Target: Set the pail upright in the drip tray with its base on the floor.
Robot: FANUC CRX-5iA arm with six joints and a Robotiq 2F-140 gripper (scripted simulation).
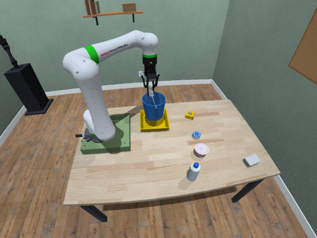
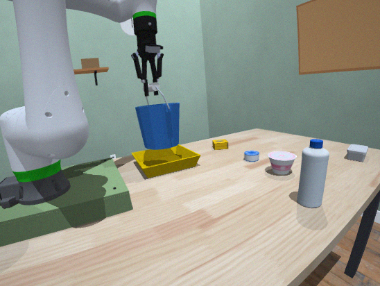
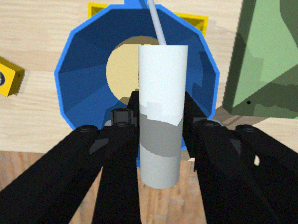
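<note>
Now: the blue pail 10 cm below my hand and 2 cm ahead of it. Also, from my hand: white bottle: 55 cm to the right, 25 cm below, 21 cm ahead; yellow drip tray: 32 cm below, 2 cm ahead; grey box: 70 cm ahead, 52 cm to the right, 31 cm below.
</note>
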